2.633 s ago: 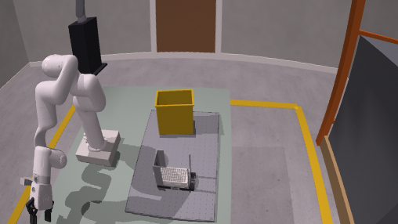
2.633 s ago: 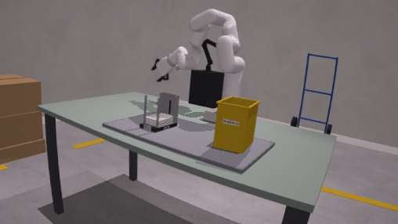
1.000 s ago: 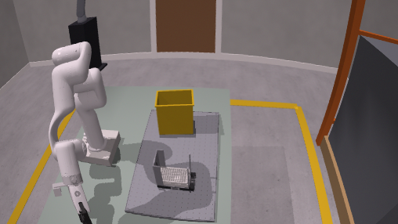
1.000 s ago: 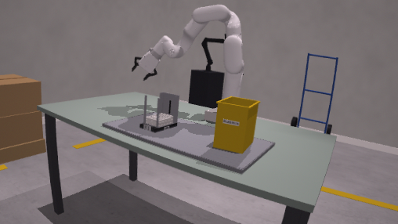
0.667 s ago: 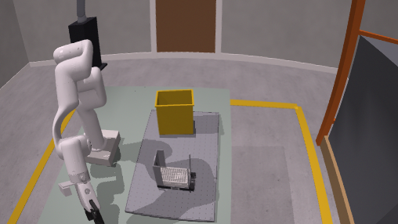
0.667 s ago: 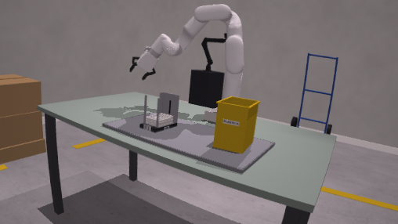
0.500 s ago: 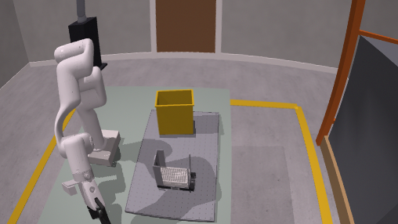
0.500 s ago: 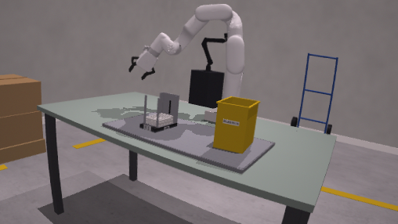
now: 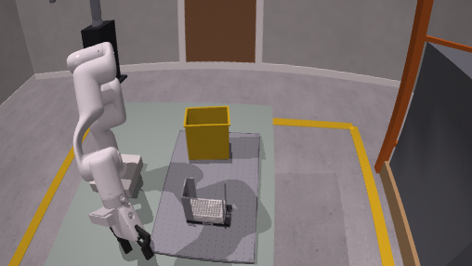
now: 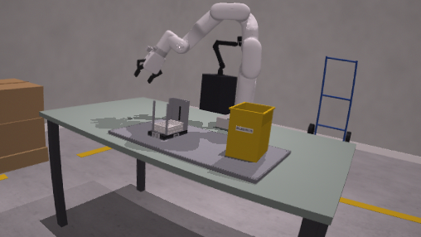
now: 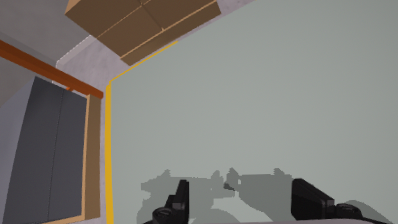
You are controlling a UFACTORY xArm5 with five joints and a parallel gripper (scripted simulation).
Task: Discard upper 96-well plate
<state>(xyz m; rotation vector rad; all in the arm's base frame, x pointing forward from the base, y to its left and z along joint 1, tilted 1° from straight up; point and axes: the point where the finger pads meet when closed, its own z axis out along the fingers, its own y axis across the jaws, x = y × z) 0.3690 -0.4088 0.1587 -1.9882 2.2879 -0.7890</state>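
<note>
My hand is 33 cm to the right of the grey back panel, 12 cm above it and 1 cm short of it. Also, from my hand: yellow plastics bin 70 cm to the left, 12 cm below, 2 cm behind; then thin upright post 32 cm to the left, 15 cm ahead, 12 cm below.
</note>
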